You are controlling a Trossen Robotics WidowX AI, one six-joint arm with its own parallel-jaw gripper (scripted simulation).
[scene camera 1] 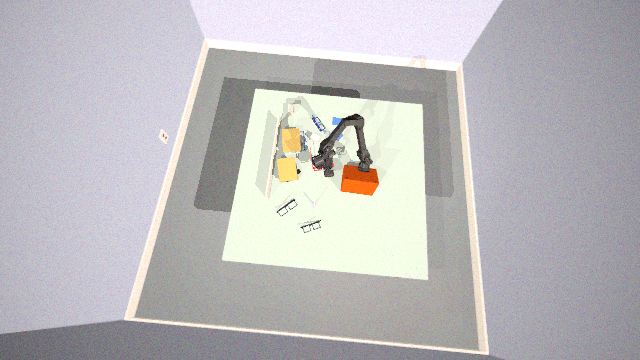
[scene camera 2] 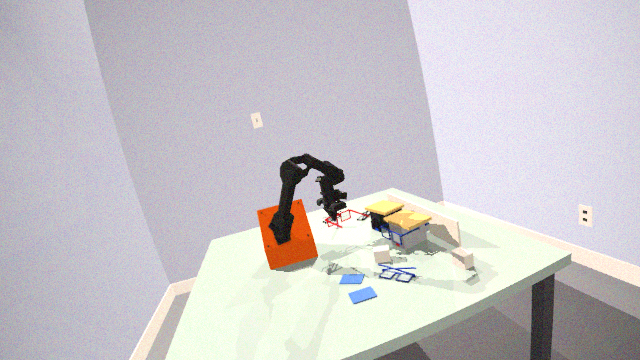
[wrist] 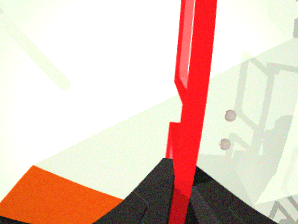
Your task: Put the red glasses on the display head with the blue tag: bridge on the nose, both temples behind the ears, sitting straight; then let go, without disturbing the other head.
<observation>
A low wall (scene camera 2: 446,228): 1.22 m from the lens.
</observation>
